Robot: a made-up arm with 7 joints.
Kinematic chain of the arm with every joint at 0, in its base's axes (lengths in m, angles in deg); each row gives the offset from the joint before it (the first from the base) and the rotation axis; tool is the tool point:
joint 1: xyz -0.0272 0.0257 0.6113 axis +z
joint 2: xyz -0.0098 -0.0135 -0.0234 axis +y
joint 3: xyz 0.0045 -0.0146 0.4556 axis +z
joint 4: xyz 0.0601 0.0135 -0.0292 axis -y
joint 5: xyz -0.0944 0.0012 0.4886 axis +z
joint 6: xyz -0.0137 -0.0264 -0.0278 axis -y
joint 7: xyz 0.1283 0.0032 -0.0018 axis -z
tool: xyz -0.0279 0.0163 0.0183
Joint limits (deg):
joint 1: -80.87..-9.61
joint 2: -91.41..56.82
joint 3: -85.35..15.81
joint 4: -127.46..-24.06
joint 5: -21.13..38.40
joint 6: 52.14..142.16
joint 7: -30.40..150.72
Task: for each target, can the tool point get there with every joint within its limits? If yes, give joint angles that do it. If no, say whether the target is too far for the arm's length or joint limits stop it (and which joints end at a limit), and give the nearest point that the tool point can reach.
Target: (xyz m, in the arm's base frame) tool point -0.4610 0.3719 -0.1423
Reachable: no: joint limits stop it (at a limit: joint 1, joint 2, joint 3, joint 5, joint 6, joint 7) | nearest point -0.7592 0.3286 0.5372 | short by 0.743 m
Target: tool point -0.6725 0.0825 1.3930
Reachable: yes | joints -16.63 -61.75 -14.54 -48.65 17.12 96.64 95.25
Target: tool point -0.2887 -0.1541 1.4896
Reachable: yes | joints -16.57 -51.00 -18.58 -75.58 33.24 101.03 118.87
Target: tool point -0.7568 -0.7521 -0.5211
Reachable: no: too far | nearest point -0.3285 -0.5199 0.2394 | short by 0.903 m
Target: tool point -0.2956 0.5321 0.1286
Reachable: no: joint limits stop it (at a limit: joint 2, joint 3, joint 4, joint 5, joint 6, joint 7) | nearest point -0.4834 0.8865 0.5137 | short by 0.556 m
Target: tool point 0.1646 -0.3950 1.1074
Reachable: yes | joints -67.00 -19.92 2.18 -117.25 -13.20 116.24 -14.80
